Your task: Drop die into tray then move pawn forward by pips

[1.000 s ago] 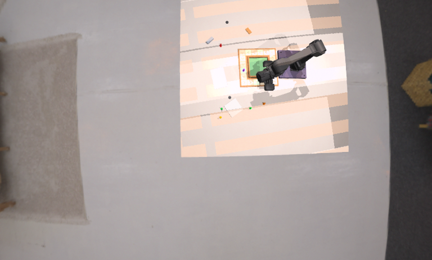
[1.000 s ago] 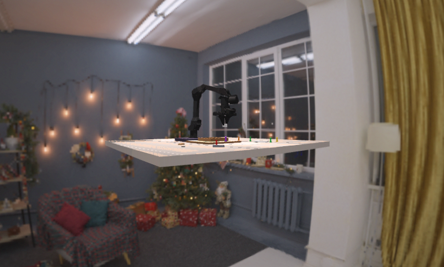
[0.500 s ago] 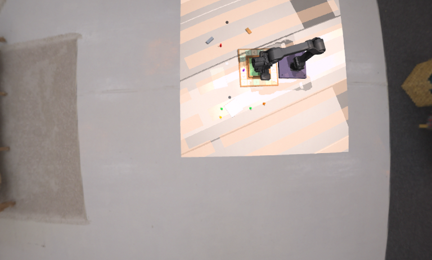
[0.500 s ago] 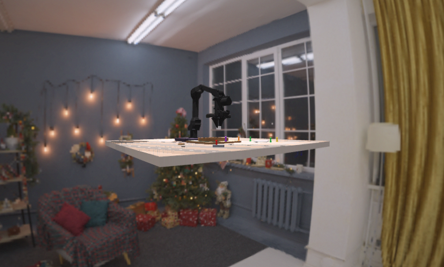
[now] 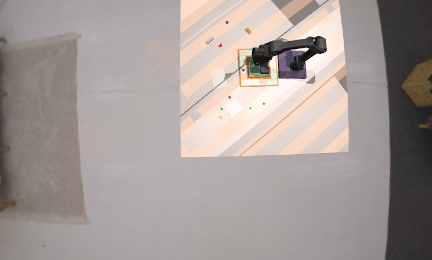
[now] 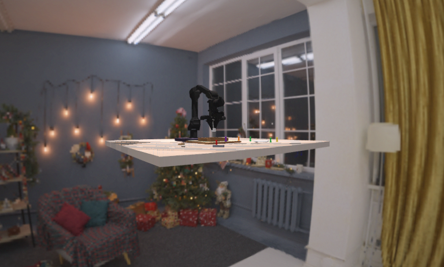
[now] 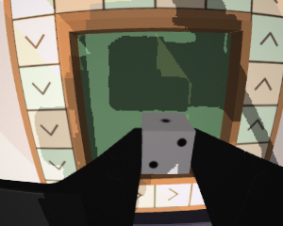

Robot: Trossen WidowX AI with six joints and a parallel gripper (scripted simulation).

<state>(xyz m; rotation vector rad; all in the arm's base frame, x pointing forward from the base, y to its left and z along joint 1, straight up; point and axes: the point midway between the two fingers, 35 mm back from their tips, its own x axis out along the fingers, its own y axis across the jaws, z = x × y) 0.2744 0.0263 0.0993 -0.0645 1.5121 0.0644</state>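
Now: gripper tip 100 mm short of the purple pawn, 60 mm above it and 40 mm to the right of it. Round my gripper tip: orange pawn 270 mm to the left, 70 mm below, 60 mm behind; then white die right at my gripper tip; then green dice tray 80 mm below, 10 mm behind.
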